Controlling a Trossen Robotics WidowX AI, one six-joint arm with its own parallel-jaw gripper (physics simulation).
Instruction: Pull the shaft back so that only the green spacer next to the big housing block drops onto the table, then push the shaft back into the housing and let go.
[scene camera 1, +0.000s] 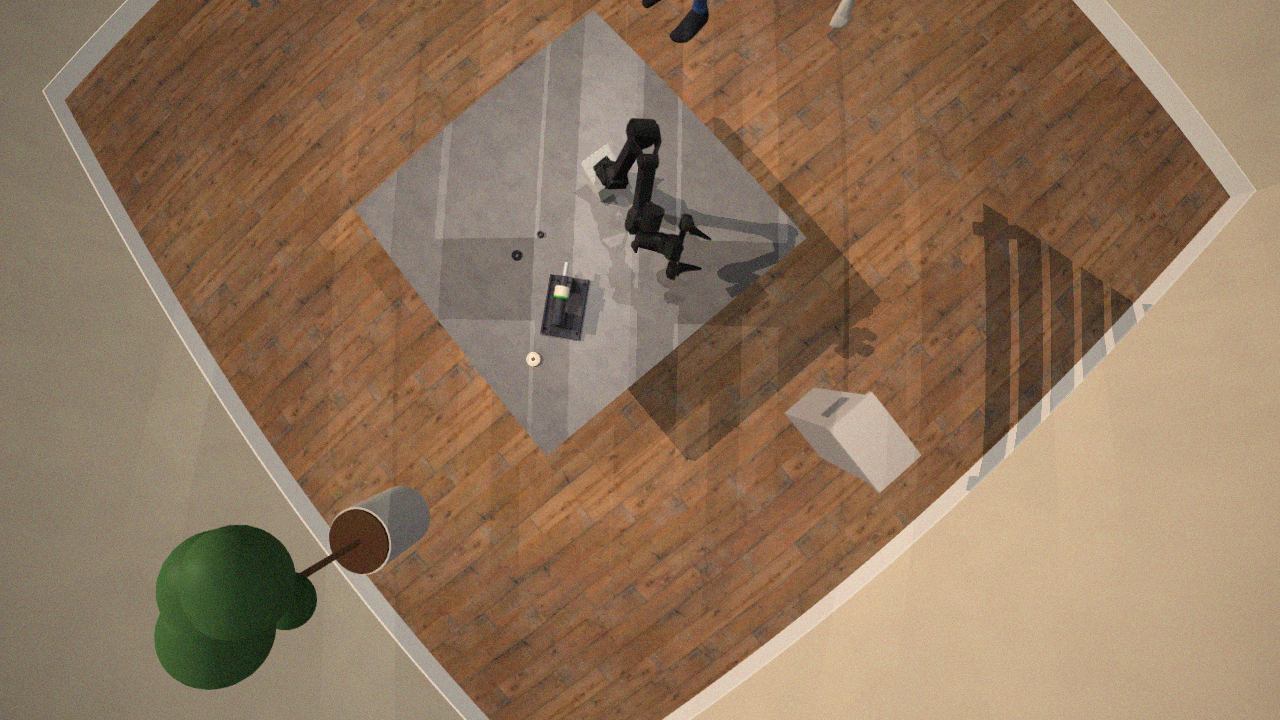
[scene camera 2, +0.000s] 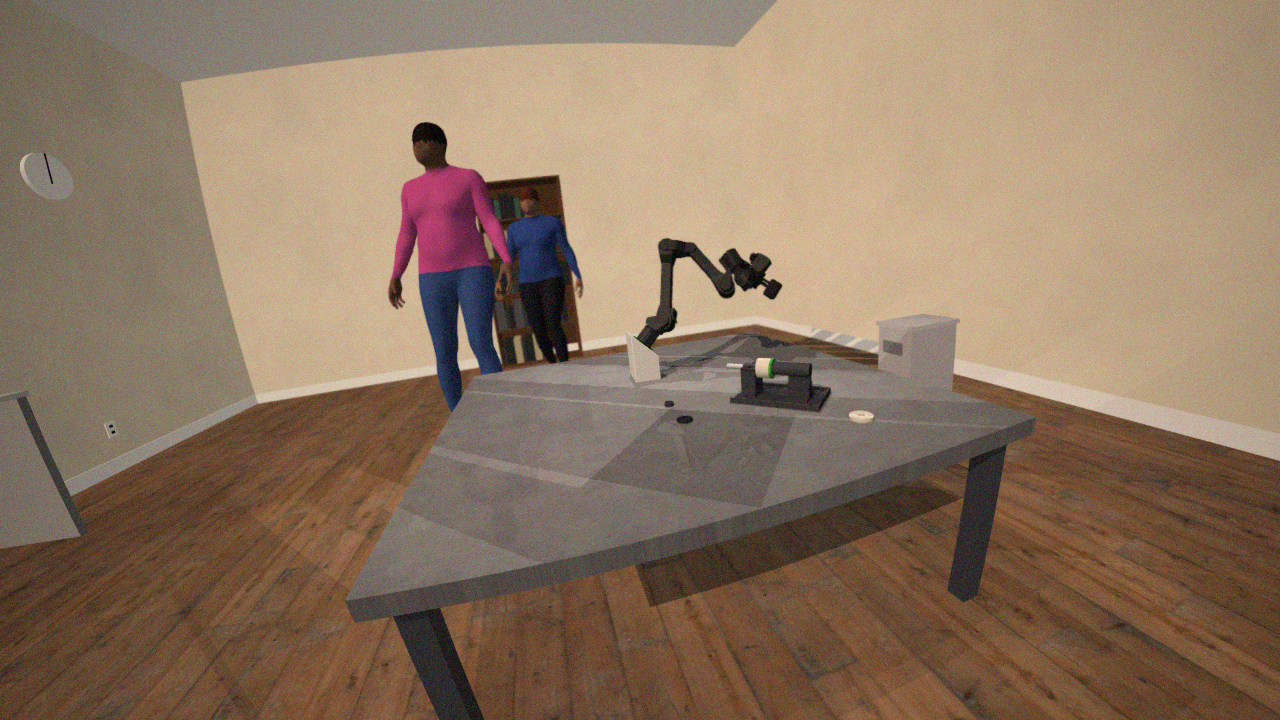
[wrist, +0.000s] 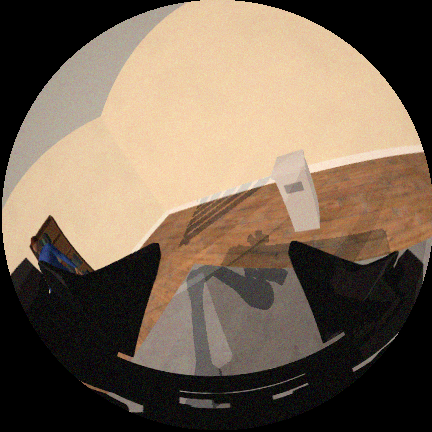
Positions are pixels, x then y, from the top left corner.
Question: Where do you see the gripper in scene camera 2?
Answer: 765, 279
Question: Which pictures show the gripper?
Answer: Scene camera 1, scene camera 2 and the wrist view: all of them.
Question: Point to a dark housing fixture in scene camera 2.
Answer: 798, 394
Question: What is the gripper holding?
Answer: Nothing.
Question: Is the gripper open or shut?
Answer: Open.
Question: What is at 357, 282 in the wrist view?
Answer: The gripper.
